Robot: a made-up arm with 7 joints.
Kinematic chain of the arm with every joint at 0, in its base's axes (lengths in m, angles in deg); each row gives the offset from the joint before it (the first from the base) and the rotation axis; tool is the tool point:
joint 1: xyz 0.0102 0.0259 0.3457 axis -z
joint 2: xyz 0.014 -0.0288 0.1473 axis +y
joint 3: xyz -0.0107 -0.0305 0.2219 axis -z
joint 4: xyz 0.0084 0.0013 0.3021 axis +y
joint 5: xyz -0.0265 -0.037 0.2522 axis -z
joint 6: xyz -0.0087 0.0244 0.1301 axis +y
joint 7: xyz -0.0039 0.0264 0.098 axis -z
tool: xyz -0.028 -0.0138 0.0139
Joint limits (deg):
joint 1: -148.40..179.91
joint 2: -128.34..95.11
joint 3: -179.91..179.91
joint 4: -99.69..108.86
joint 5: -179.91..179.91
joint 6: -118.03..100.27
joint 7: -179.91..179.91
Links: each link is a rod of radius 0.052 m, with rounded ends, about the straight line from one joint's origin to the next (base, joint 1, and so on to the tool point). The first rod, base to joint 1, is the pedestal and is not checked.
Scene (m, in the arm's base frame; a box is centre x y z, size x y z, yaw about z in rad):
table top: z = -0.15
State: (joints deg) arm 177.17 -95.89 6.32 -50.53 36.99 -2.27 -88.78
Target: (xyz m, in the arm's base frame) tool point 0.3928 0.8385 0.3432
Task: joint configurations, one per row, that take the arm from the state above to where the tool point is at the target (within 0.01 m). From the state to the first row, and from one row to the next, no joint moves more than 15 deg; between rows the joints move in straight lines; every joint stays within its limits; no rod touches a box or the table.
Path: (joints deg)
1: 164.71 -90.72 0.59 -50.77 37.24 -1.23 -88.87
2: 152.25 -85.55 -5.14 -51.01 37.49 -0.18 -88.97
3: 139.80 -80.38 -10.87 -51.26 37.74 0.86 -89.06
4: 127.34 -75.22 -16.59 -51.50 37.99 1.91 -89.15

